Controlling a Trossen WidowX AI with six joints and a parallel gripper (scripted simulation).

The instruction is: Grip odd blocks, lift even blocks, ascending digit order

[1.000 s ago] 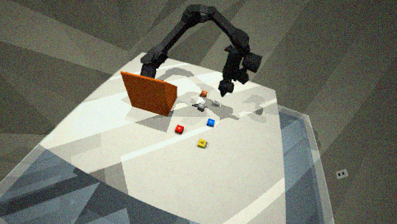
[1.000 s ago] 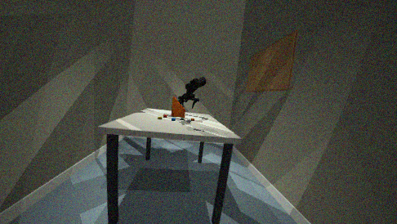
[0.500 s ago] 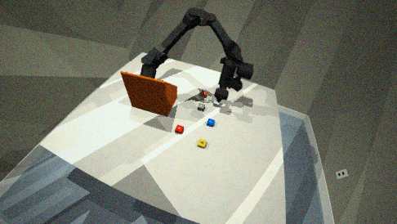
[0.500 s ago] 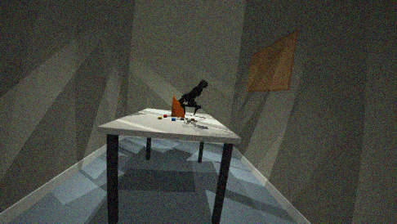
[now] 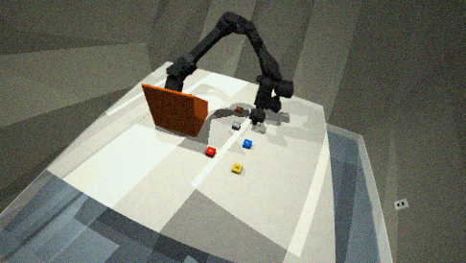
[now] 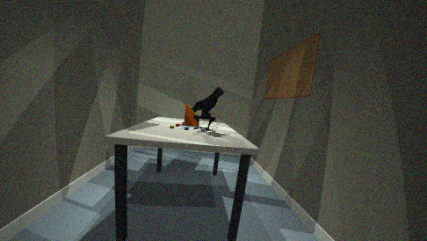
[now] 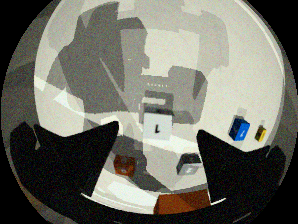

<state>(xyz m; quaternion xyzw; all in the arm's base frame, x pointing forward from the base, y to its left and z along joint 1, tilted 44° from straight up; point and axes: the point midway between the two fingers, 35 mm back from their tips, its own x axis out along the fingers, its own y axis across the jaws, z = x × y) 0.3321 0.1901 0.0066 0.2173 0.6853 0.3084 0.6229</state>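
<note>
My gripper tip is 20 mm above the white block. Round my gripper tip: blue block 10 mm ahead, 140 mm to the right, 20 mm below; then orange block 90 mm behind, 40 mm to the left, 20 mm below; then grey block 70 mm behind, 70 mm to the right, 20 mm below.
</note>
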